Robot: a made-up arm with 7 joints.
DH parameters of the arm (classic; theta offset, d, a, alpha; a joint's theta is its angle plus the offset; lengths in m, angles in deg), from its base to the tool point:
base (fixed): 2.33 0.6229 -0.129 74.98
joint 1: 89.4 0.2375 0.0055 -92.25
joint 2: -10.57 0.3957 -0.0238 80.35
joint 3: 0 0.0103 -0.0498 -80.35
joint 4: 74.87 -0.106 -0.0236 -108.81
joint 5: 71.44 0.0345 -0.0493 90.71
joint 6: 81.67 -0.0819 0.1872 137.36
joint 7: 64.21 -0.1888 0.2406 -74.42
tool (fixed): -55.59 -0.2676 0 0
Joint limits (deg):
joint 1: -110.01..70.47
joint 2: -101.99..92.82
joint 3: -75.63..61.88
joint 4: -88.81..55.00
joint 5: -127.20..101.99
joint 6: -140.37..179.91
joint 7: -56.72..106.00
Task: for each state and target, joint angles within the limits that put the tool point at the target. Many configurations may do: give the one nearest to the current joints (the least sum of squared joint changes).
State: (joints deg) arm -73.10 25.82 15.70 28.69 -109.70 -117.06 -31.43
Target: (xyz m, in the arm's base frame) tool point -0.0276 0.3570 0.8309
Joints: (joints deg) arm -104.24 -13.08 9.23 14.27 -80.95 -106.55 -42.04
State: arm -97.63 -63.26 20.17 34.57 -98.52 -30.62 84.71
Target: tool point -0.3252 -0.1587 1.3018
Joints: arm -98.70 -34.45 0.31 52.33 -116.50 -30.89 73.37
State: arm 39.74 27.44 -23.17 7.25 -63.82 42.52 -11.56
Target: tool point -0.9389 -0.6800 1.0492
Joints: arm -11.85 57.72 -54.58 7.32 -54.96 49.48 -19.18
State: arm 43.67 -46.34 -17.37 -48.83 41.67 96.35 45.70
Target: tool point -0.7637 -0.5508 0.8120
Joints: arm 14.56 -66.81 -10.91 -65.20 44.94 101.47 9.51
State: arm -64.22 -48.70 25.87 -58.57 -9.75 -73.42 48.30
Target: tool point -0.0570 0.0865 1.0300
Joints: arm -46.74 -21.95 15.39 -31.31 -15.94 -54.40 48.97
